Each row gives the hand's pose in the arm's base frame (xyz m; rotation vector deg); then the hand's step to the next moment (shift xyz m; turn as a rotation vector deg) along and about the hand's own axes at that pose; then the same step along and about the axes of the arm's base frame.
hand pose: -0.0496 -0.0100 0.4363 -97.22 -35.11 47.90
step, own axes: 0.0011 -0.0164 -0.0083 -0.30 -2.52 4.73
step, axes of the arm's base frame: 0.0074 0.0003 0.0168 -3.87 3.29 1.75
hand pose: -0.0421 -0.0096 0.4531 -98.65 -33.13 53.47
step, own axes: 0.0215 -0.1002 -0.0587 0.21 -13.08 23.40
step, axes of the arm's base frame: 0.0662 0.0170 0.0963 -18.11 17.75 8.71
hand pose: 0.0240 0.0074 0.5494 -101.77 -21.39 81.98
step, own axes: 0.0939 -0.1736 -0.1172 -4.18 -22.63 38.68
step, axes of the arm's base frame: 0.1801 0.1251 0.0678 -31.11 26.96 18.19
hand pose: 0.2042 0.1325 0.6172 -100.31 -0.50 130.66
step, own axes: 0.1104 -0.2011 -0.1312 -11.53 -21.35 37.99
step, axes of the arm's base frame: 0.1398 0.1970 -0.1071 -28.98 24.06 24.77
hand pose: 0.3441 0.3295 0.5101 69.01 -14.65 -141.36
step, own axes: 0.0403 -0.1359 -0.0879 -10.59 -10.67 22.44
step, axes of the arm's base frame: 0.0117 0.1074 -0.1271 -14.50 14.01 17.97
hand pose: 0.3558 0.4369 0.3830 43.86 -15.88 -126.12
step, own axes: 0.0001 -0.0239 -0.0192 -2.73 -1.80 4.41
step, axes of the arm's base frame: -0.0029 0.0170 -0.0254 -2.33 3.03 3.94
